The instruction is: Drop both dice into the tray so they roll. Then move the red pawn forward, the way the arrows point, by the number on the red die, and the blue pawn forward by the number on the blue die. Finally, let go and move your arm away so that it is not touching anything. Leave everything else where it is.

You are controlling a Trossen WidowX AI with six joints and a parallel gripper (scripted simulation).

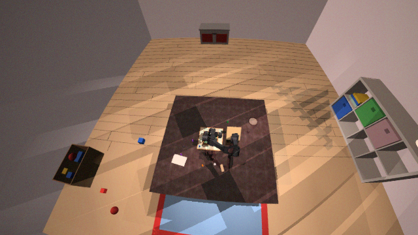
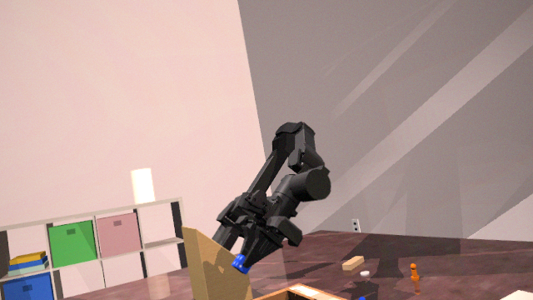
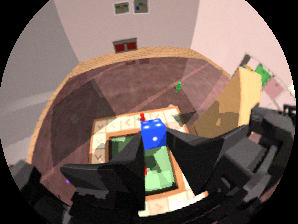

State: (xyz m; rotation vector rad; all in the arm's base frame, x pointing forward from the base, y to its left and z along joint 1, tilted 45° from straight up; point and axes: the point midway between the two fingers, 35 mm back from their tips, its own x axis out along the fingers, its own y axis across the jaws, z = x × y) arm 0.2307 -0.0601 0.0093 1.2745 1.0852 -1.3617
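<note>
The red pawn lies 90 mm below my gripper tip and 80 mm to the right of it. Also, from my gripper tip: blue pawn (160 mm ahead, 130 mm to the left, 90 mm below); green tray (110 mm below, 40 mm ahead, 30 mm to the left); green pawn (180 mm to the right, 180 mm behind, 110 mm below).
</note>
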